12 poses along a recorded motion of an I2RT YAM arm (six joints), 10 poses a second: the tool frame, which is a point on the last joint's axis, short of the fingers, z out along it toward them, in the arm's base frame.
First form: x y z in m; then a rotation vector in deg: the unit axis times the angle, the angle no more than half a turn.
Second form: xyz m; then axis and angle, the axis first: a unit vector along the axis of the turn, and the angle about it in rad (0 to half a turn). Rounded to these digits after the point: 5 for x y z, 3 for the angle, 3 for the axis.
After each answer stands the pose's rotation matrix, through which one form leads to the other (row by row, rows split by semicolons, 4 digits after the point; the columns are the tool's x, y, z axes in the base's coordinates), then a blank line. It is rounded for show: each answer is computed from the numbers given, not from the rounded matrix.
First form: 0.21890, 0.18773, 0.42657, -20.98, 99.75, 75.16
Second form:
0.21890, 0.18773, 0.42657, -0.166, 0.788, 0.593, 2.210
-0.5530 -0.6845 0.4750; 0.2678 0.3938 0.8793; -0.7889 0.6135 -0.0345

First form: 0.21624, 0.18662, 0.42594, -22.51, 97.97, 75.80
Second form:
0.21624, 0.18662, 0.42594, -0.179, 0.778, 0.602, 2.197
-0.5356 -0.7084 0.4596; 0.2670 0.3743 0.8881; -0.8011 0.5984 -0.0113

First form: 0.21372, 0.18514, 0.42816, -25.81, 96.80, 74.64
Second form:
0.21372, 0.18514, 0.42816, -0.207, 0.775, 0.597, 2.180
-0.5055 -0.7416 0.4411; 0.2381 0.3715 0.8974; -0.8294 0.5586 -0.0112

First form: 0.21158, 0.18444, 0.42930, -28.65, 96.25, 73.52
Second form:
0.21158, 0.18444, 0.42930, -0.230, 0.773, 0.591, 2.172
-0.4828 -0.7658 0.4247; 0.2083 0.3706 0.9051; -0.8506 0.5255 -0.0194

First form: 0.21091, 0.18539, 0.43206, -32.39, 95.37, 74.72
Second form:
0.21091, 0.18539, 0.43206, -0.258, 0.760, 0.596, 2.189
-0.4741 -0.7958 0.3768; 0.1754 0.3340 0.9261; -0.8628 0.5051 -0.0187

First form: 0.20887, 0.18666, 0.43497, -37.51, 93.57, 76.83
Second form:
0.20887, 0.18666, 0.43497, -0.296, 0.738, 0.606, 2.212
-0.4583 -0.8349 0.3048; 0.1365 0.2728 0.9523; -0.8782 0.4781 -0.0110

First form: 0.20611, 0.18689, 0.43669, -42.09, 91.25, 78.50
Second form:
0.20611, 0.18689, 0.43669, -0.330, 0.716, 0.616, 2.226
-0.4337 -0.8683 0.2407; 0.1082 0.2149 0.9706; -0.8945 0.4470 0.0008

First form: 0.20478, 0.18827, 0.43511, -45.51, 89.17, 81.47
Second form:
0.20478, 0.18827, 0.43511, -0.353, 0.691, 0.631, 2.253
-0.4276 -0.8871 0.1735; 0.0929 0.1478 0.9846; -0.8992 0.4372 0.0192

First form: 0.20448, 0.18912, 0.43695, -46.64, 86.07, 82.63
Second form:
0.20448, 0.18912, 0.43695, -0.364, 0.672, 0.645, 2.236
-0.4028 -0.9031 0.1489; 0.1120 0.1129 0.9873; -0.9084 0.4143 0.0557

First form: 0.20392, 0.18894, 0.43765, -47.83, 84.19, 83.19
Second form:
0.20392, 0.18894, 0.43765, -0.375, 0.660, 0.652, 2.228
-0.3848 -0.9140 0.1288; 0.1179 0.0897 0.9890; -0.9155 0.3957 0.0732

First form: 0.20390, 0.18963, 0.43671, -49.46, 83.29, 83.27
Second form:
0.20390, 0.18963, 0.43671, -0.387, 0.652, 0.652, 2.229
-0.3704 -0.9225 0.1087; 0.1085 0.0733 0.9914; -0.9225 0.3790 0.0730

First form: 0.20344, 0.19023, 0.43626, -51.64, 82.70, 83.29
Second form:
0.20344, 0.19023, 0.43626, -0.403, 0.645, 0.650, 2.238
-0.3563 -0.9307 0.0832; 0.0898 0.0545 0.9945; -0.9300 0.3618 0.0641

